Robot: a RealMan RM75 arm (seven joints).
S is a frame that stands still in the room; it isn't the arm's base.
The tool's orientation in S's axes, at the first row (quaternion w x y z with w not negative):
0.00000 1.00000 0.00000 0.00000
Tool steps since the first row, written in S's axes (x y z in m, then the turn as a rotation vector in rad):
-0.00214 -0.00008 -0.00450 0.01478 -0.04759 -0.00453
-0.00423 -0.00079 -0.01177 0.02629 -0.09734 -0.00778
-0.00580 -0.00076 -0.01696 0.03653 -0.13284 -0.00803
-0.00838 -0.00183 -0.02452 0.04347 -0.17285 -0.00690
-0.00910 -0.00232 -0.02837 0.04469 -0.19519 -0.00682
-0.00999 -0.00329 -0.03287 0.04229 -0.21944 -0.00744
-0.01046 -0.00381 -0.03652 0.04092 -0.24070 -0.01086
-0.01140 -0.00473 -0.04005 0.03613 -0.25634 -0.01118
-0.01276 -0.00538 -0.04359 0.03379 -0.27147 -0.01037
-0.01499 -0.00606 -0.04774 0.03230 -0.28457 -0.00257
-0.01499 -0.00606 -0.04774 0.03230 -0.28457 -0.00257
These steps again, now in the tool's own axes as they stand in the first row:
-0.00214 0.00008 0.00450 0.01478 0.04759 0.00453
-0.00423 0.00079 0.01177 0.02629 0.09734 0.00778
-0.00580 0.00076 0.01696 0.03653 0.13284 0.00803
-0.00838 0.00183 0.02452 0.04347 0.17285 0.00690
-0.00910 0.00232 0.02837 0.04469 0.19519 0.00682
-0.00999 0.00329 0.03287 0.04229 0.21944 0.00744
-0.01046 0.00381 0.03652 0.04092 0.24070 0.01086
-0.01140 0.00473 0.04005 0.03613 0.25634 0.01118
-0.01276 0.00538 0.04359 0.03379 0.27147 0.01037
-0.01499 0.00606 0.04774 0.03230 0.28457 0.00257
-0.01499 0.00606 0.04774 0.03230 0.28457 0.00257

